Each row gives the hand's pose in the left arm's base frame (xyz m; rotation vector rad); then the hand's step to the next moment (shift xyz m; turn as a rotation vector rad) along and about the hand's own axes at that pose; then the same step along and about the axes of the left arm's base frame.
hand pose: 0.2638 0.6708 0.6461 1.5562 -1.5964 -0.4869
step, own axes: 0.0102 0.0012 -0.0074 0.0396 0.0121 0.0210
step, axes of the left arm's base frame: 0.0061 -0.0075 0.0081 -0.0192 -0.0414 0.0086
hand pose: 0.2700 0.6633 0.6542 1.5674 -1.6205 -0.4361
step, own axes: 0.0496 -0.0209 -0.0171 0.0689 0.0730 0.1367
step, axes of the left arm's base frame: 0.0320 -0.0453 0.0105 -0.1421 -0.0923 -0.0074
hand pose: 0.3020 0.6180 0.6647 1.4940 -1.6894 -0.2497
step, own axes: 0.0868 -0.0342 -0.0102 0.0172 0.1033 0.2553
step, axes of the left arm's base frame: 0.0377 -0.0826 0.0237 -0.2493 -0.0820 -0.0853
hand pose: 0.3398 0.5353 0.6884 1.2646 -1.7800 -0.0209
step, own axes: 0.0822 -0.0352 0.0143 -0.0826 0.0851 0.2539
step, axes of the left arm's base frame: 0.0124 -0.0850 0.0288 -0.2303 -0.0150 -0.1590
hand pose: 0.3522 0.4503 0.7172 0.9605 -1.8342 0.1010
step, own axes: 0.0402 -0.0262 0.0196 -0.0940 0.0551 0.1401
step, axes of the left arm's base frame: -0.0041 -0.0497 0.0142 -0.1244 0.0246 -0.1241
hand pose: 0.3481 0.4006 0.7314 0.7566 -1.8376 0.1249
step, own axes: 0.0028 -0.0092 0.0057 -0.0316 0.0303 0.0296
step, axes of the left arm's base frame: -0.0001 -0.0109 -0.0023 -0.0342 0.0251 -0.0316
